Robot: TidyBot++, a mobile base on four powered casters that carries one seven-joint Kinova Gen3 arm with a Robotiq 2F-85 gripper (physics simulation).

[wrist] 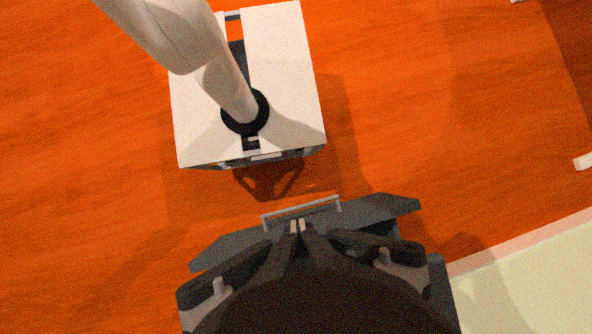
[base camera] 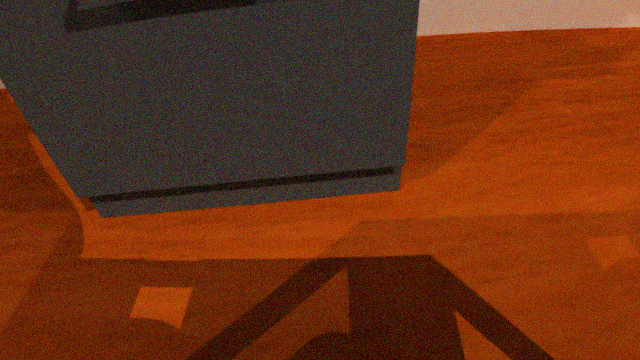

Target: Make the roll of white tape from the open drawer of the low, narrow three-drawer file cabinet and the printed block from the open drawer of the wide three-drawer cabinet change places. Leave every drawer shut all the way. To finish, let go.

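A dark grey cabinet (base camera: pixel 240 110) (wrist: pixel 442 295) stands in front of the robot's base; I cannot tell which of the two it is. In the wrist view a drawer front (wrist: pixel 370 212) with a pale bar handle (wrist: pixel 302 206) sticks out from it, and a dark gap shows behind that front, partly hidden by the gripper. My gripper (wrist: pixel 298 228) is shut and empty, and its fingertips show over the drawer front, close to the handle in the picture. The roll of white tape and the printed block do not show in either view.
The robot's white base (wrist: pixel 285 75) stands on the wooden floor (base camera: pixel 525 165) (wrist: pixel 400 125) before the cabinet, with the arm (wrist: pixel 230 85) rising from it. A pale wall (base camera: pixel 525 15) (wrist: pixel 540 270) is behind the cabinet. A small white piece (wrist: pixel 583 161) shows at the right edge.
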